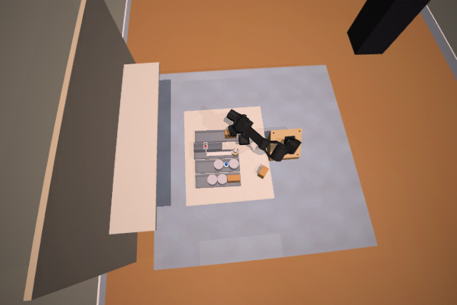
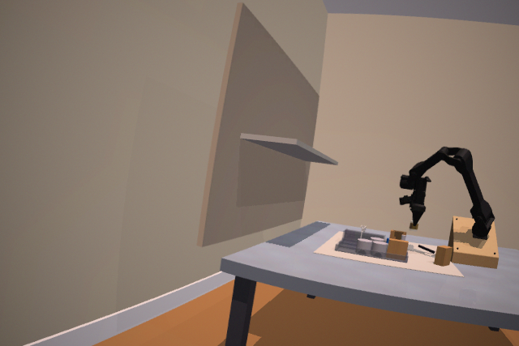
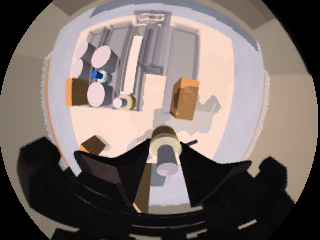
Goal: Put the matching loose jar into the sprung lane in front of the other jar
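Right now my gripper tip is 190 mm short of the sprung lane, 100 mm above it and 60 mm to the right of it. The rest, counted from my gripper tip: black rod 110 mm below, 80 mm behind, 70 mm to the right; pusher plate 150 mm ahead, 70 mm below, 60 mm to the left.
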